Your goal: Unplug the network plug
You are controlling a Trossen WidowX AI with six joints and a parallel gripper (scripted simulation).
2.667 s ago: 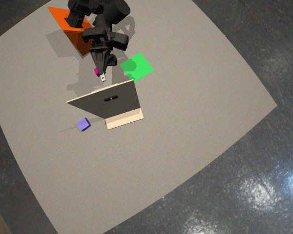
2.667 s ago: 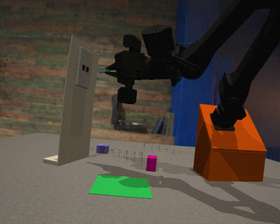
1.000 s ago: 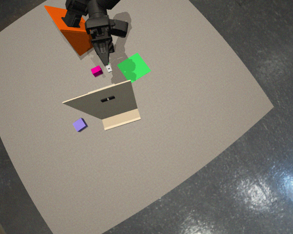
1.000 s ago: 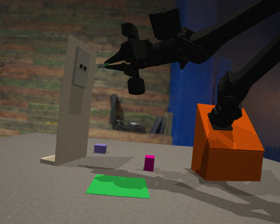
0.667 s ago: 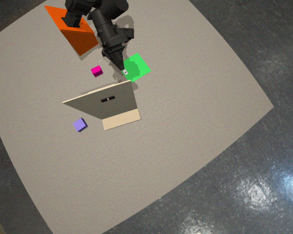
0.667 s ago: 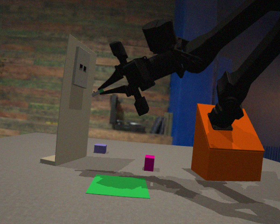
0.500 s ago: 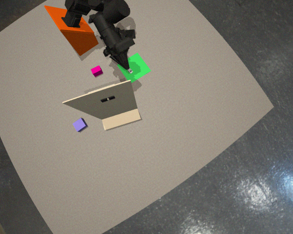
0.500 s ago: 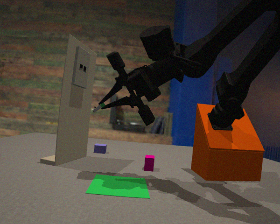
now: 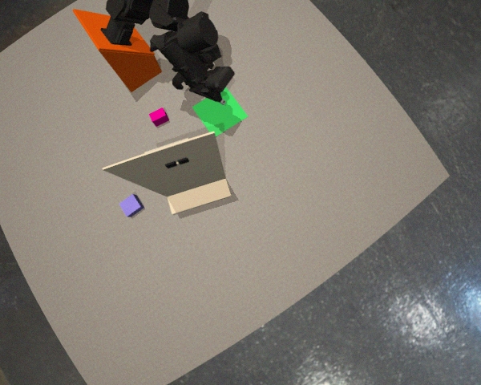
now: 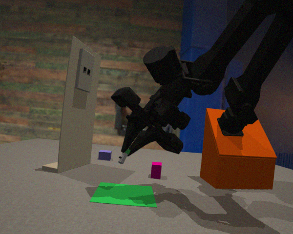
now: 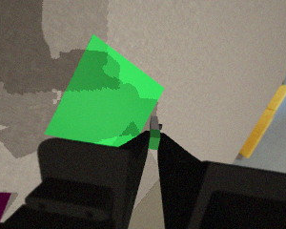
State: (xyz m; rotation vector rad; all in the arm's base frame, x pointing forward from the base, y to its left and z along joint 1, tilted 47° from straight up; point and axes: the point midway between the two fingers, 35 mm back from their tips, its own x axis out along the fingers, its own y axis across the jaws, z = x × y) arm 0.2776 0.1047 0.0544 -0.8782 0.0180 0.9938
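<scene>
Right now my gripper tip is 80 mm above the green marked square and 10 mm past it. The rest, counted from my gripper tip: upright panel: 180 mm to the right, 140 mm ahead, 80 mm above; green network plug: 10 mm to the left.
</scene>
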